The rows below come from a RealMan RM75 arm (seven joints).
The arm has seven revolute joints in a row. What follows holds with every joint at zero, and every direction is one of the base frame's.
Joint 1 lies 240.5 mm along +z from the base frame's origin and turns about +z.
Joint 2 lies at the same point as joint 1 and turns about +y.
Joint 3 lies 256 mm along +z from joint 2 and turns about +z.
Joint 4 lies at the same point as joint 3 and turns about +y.
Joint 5 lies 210 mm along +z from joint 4 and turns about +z.
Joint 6 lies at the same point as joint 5 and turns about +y.
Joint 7 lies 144 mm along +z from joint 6 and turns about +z.
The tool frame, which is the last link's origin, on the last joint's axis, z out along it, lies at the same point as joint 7; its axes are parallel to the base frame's.
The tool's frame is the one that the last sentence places.
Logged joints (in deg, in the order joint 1, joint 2, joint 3, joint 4, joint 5, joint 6, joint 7), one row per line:
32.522, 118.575, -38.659, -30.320, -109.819, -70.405, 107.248
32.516, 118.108, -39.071, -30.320, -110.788, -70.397, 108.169
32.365, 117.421, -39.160, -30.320, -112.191, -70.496, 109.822
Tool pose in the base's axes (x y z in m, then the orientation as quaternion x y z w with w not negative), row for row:
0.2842, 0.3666, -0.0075, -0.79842, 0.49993, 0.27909, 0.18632
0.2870, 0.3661, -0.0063, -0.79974, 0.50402, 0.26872, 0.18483
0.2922, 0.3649, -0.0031, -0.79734, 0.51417, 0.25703, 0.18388
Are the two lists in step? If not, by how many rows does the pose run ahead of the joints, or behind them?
They are in step.
